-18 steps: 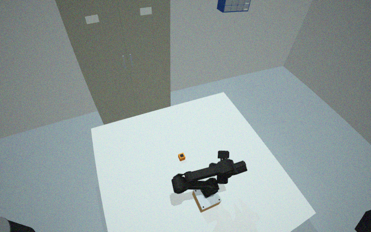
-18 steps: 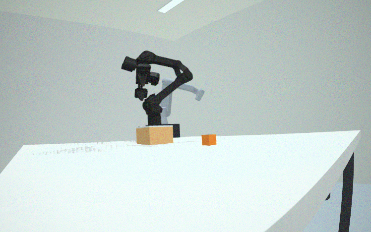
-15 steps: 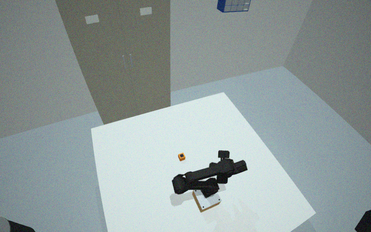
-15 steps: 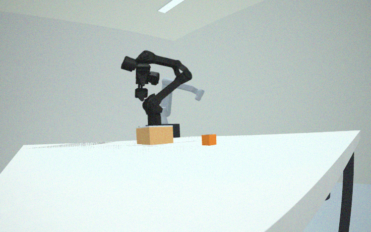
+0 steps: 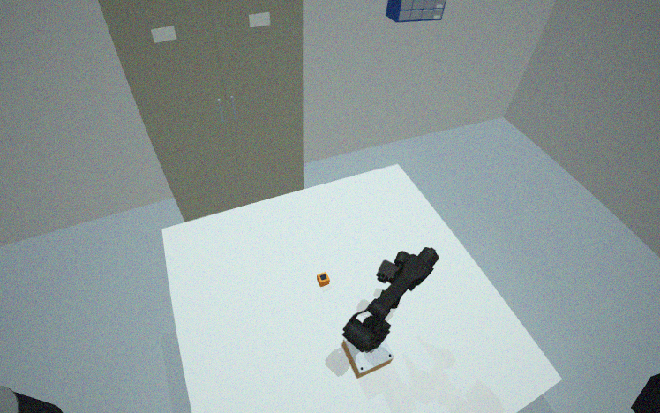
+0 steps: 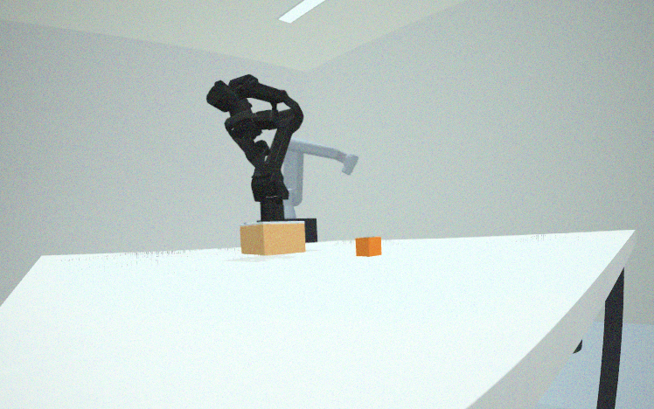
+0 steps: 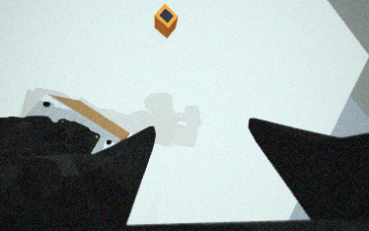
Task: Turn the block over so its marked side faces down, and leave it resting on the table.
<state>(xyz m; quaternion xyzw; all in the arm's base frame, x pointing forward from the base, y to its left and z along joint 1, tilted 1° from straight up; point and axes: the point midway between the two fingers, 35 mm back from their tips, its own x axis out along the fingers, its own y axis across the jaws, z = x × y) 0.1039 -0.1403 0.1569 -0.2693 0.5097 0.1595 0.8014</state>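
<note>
Now: the orange block 210 mm ahead of my gripper tip, 130 mm to the left of it and 190 mm below it.
</note>
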